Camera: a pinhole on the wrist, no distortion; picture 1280 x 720 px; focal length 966.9 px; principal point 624.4 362.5 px. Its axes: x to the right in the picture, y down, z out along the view. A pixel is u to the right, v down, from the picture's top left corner.
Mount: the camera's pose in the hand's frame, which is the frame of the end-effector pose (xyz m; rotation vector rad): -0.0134 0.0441 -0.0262 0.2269 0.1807 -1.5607
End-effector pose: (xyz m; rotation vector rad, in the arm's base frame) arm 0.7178 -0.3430 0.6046 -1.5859 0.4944 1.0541
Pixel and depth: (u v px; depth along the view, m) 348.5 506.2 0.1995
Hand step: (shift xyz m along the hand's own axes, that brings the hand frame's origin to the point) 0.0102 0.0478 0.1820
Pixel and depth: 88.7 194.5 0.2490
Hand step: -0.0645 0.1137 0.2485
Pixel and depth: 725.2 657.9 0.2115
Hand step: 0.0451 -0.0317 0.1743
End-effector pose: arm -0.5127 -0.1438 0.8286 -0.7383 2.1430 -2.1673
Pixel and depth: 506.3 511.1 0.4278
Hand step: 0.0397 -0.0154 0.4024
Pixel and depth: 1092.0 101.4 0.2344
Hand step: -0.0830 -0.1254 0.1693
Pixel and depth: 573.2 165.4 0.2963
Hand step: -0.0824 -0.0166 0.2623
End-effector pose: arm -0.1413 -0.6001 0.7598 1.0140 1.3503 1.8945
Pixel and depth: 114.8 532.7 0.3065
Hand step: 0.0310 0.1214 0.3129
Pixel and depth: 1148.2 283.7 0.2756
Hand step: -0.0432 -0.1709 0.2011
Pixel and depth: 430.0 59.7 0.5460
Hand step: -0.2006 0.0106 0.5245
